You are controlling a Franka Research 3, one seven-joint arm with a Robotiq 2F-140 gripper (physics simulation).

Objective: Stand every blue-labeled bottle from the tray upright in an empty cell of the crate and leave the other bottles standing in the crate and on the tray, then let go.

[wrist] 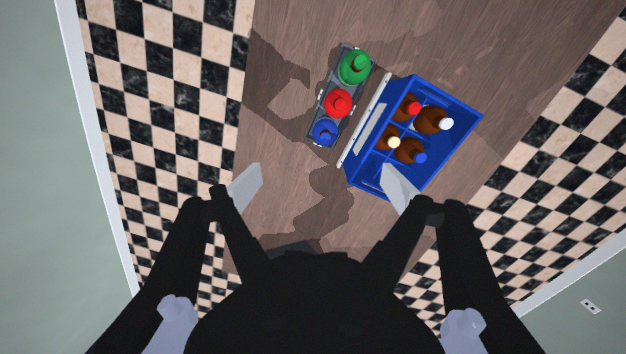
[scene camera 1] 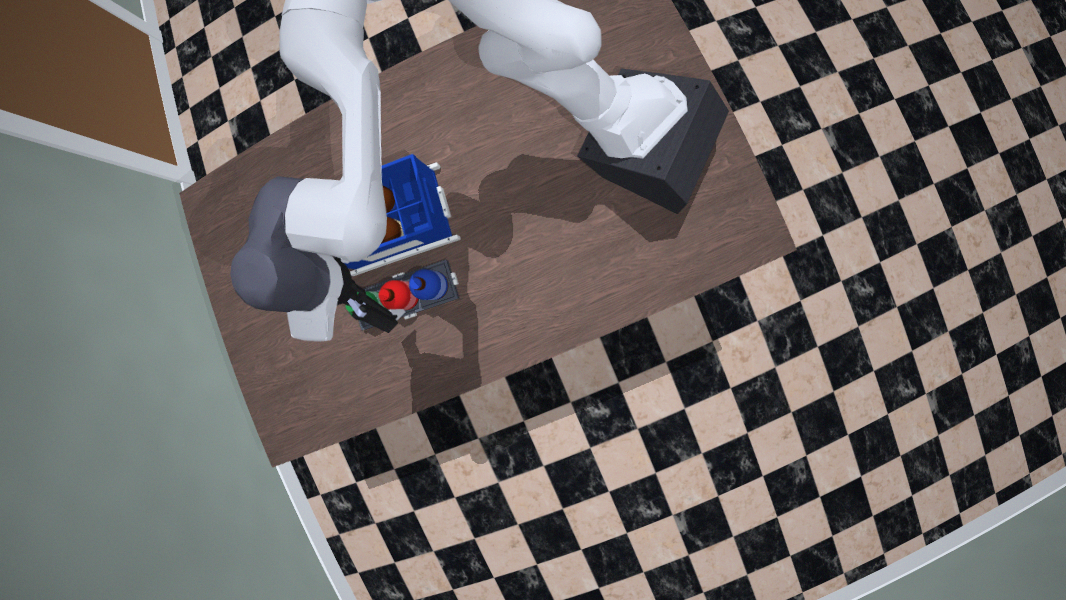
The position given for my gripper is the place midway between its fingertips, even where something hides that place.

Observation:
In view: my gripper (scene camera 1: 374, 285), a red bottle (scene camera 1: 394, 294) and a green bottle (wrist: 355, 66).
My gripper is seen too in the wrist view (wrist: 320, 173).

